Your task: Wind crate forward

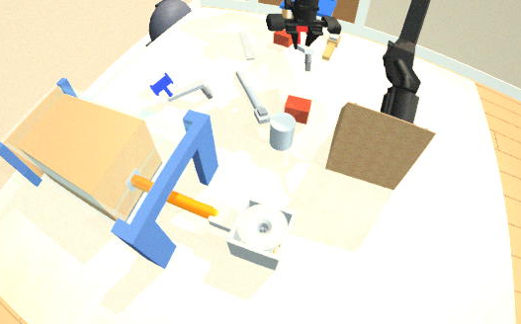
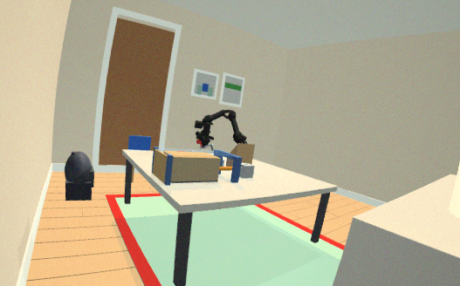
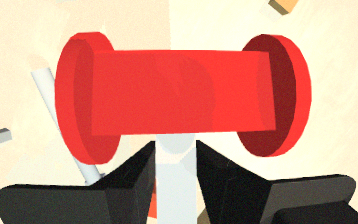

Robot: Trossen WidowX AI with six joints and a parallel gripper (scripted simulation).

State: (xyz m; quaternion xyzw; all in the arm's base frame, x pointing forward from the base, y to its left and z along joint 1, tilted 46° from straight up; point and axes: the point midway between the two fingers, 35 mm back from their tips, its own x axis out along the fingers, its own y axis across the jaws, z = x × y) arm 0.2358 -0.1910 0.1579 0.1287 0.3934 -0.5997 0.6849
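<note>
Now: gripper tip 1 cm short of the red spool-shaped grip, 4 cm to the left of it and 3 cm below it. Round my gripper tip: wooden tool: 8 cm behind, 26 cm to the right, 10 cm below; winch handle: 1 cm to the left, 2 cm above; grey bar: 21 cm ahead, 15 cm to the right, 12 cm below.
</note>
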